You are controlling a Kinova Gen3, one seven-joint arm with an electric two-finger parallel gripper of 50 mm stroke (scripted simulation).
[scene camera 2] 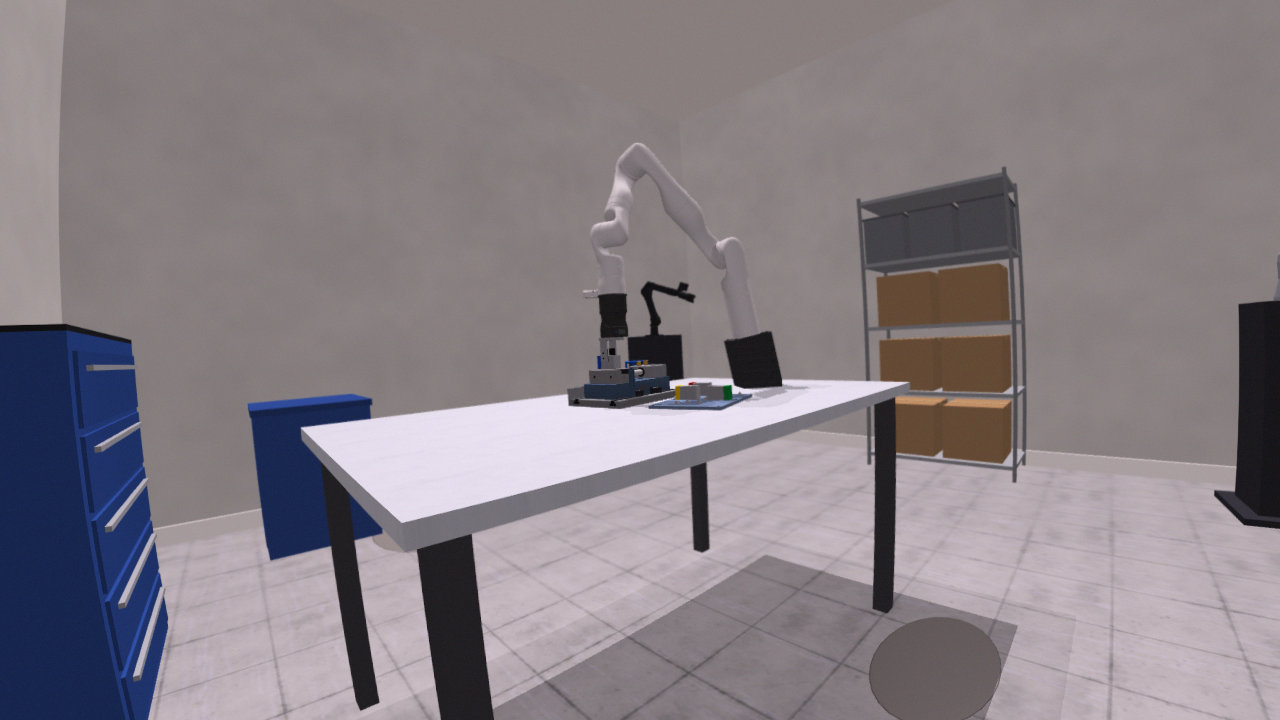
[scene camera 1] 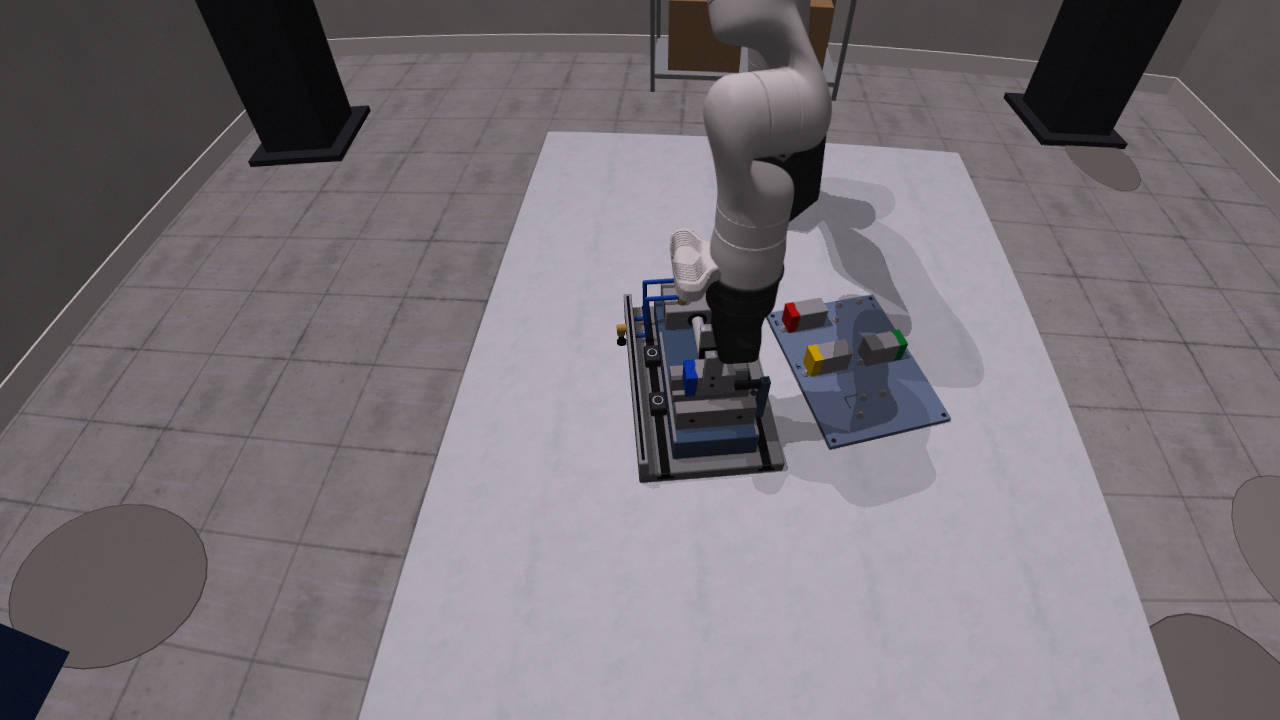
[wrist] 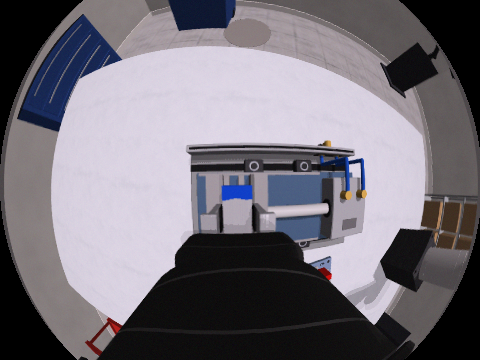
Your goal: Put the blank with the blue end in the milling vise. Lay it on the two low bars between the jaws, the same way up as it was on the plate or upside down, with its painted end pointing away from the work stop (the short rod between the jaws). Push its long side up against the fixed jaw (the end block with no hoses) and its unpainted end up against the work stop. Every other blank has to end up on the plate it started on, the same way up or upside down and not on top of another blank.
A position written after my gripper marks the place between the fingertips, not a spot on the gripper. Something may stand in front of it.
In view: my gripper (scene camera 1: 708,375), a blank (scene camera 1: 692,375), a fixed jaw (scene camera 1: 713,412) and a blue plate (scene camera 1: 911,403).
The blank also shows in the wrist view (wrist: 236,200). My gripper shows as well in scene camera 2 (scene camera 2: 609,361) and in the wrist view (wrist: 237,213). The blue plate also shows in scene camera 2 (scene camera 2: 668,404).
